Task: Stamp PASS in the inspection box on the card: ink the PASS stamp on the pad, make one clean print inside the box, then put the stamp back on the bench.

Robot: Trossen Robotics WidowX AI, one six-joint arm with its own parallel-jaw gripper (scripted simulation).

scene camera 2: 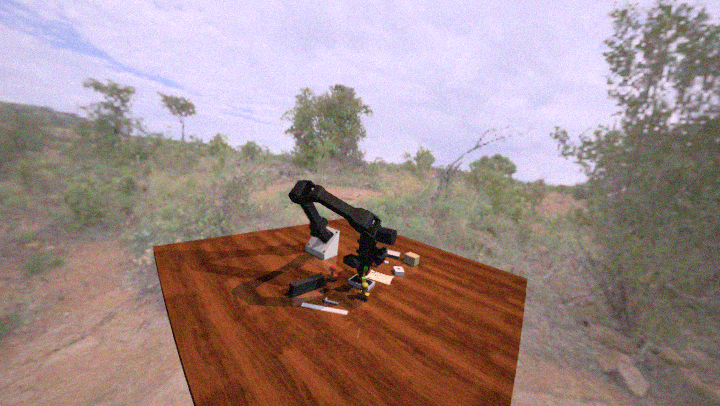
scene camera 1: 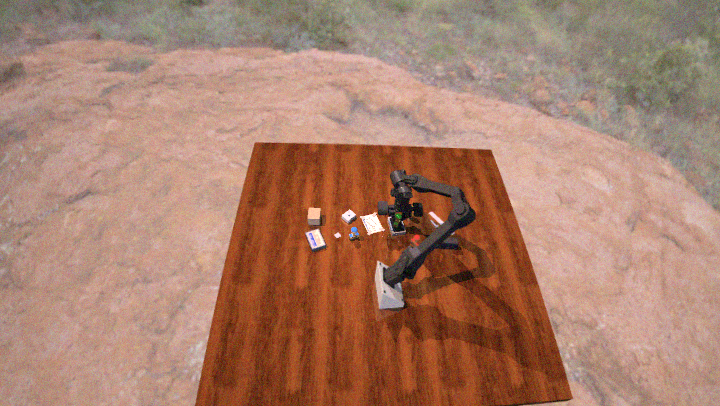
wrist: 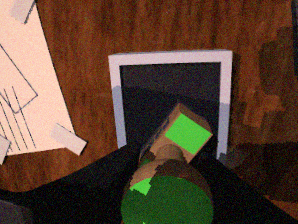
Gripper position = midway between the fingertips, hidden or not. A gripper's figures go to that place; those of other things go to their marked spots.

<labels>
My gripper (wrist: 168, 156) is 0.10 m from the lens. An ink pad (wrist: 145, 85) is 0.12 m from the lens.
</labels>
